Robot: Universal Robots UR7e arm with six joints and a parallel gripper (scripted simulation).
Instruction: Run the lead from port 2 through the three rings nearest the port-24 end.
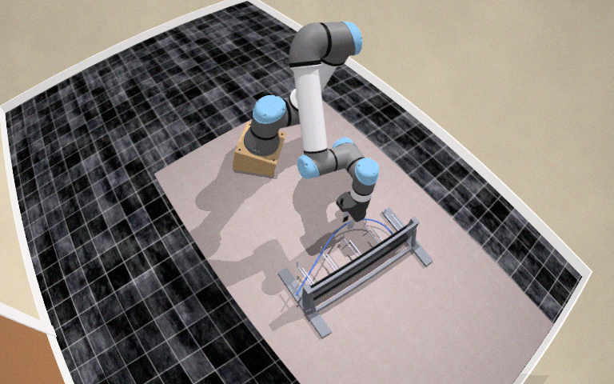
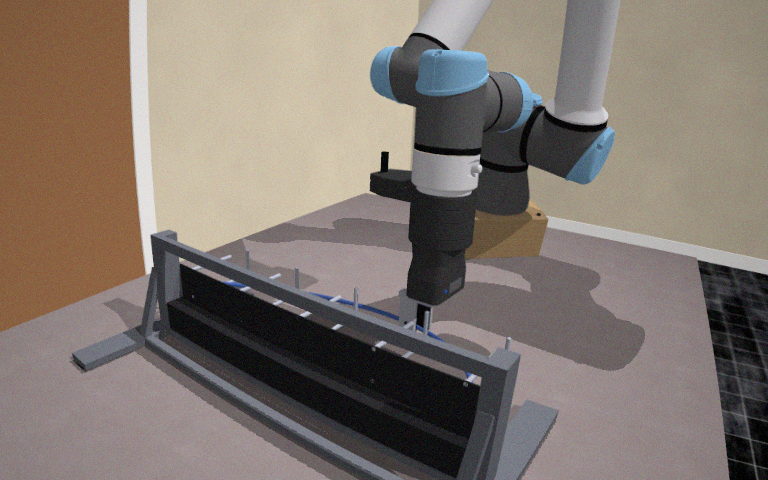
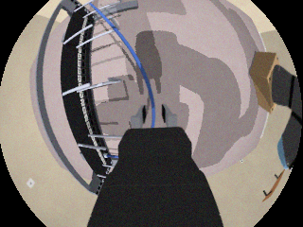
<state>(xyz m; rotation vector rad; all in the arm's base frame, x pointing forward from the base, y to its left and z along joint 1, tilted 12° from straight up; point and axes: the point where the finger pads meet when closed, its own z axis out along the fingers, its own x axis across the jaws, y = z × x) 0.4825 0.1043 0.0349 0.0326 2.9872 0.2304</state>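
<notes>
The rack is 170 mm ahead of my hand, 60 mm to the right of it and 20 mm above it.
</notes>
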